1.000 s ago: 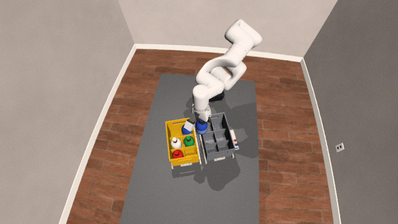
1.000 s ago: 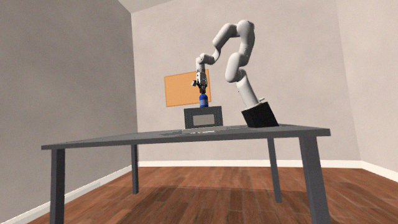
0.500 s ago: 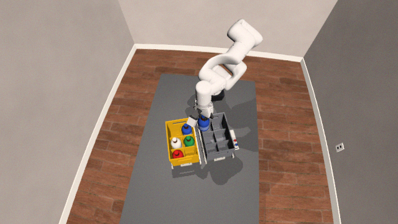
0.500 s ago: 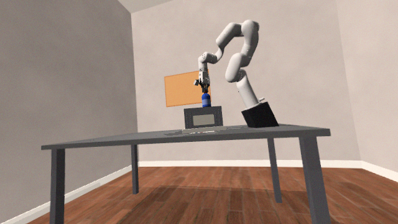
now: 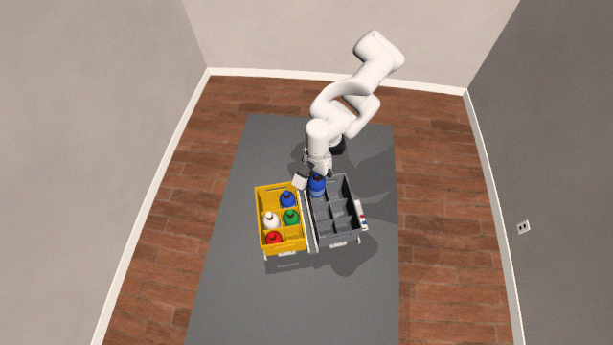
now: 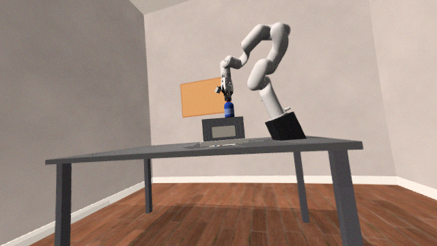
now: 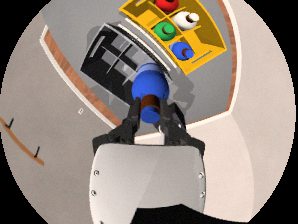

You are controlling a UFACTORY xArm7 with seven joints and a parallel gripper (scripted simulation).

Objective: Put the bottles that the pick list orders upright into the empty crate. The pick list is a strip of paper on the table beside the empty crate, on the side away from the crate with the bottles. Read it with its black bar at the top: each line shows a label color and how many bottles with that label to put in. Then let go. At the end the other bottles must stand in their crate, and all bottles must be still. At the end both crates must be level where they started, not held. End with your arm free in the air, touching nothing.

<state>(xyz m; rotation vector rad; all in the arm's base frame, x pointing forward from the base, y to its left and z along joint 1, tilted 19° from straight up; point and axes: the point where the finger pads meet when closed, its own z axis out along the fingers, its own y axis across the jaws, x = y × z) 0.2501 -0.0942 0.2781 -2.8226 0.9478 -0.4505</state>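
Right now my hand is 250 mm above the grey crate, 70 mm to the right of it and 60 mm short of it. Also, from my hand: yellow crate (250 mm below, 160 mm to the right, 90 mm ahead); white bottle (250 mm below, 210 mm to the right, 90 mm ahead); green bottle (250 mm below, 120 mm to the right, 80 mm ahead).
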